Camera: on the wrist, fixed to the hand. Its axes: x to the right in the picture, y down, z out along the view.
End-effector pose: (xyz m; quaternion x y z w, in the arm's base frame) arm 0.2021 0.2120 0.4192 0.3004 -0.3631 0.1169 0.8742
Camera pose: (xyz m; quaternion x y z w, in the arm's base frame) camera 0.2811 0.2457 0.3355 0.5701 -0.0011 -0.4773 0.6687
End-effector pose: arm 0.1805 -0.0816 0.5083 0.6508 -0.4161 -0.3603 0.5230
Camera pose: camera 0.2873 -0.0312 0.4874 0.8244 0.1374 -0.5472 0.0458
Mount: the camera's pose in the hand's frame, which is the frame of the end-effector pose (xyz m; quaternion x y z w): -0.0035 -0.0435 -0.1117 0.1241 0.0318 -0.7021 0.7004
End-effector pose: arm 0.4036 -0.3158 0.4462 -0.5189 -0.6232 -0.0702 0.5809
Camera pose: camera 0.4439 -0.4145 0.5010 0.1484 -0.7911 -0.3962 0.4418
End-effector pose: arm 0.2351 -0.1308 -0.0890 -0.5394 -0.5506 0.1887 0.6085
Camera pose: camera 0.3157 -0.1989 -0.0320 0.0783 -0.7216 -0.2439 0.6432
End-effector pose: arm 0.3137 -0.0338 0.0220 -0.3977 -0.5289 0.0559 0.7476
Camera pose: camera 0.3908 -0.1249 0.0340 0.1838 -0.6190 -0.4328 0.6291
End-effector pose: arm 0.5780 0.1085 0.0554 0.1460 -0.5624 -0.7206 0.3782
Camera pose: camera 0.6348 0.0363 -0.0217 -0.5670 0.3688 0.6959 0.2413
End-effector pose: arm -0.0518 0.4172 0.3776 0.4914 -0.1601 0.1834 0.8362
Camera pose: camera -0.0249 0.4955 0.2908 0.5546 0.2822 -0.4232 0.6586
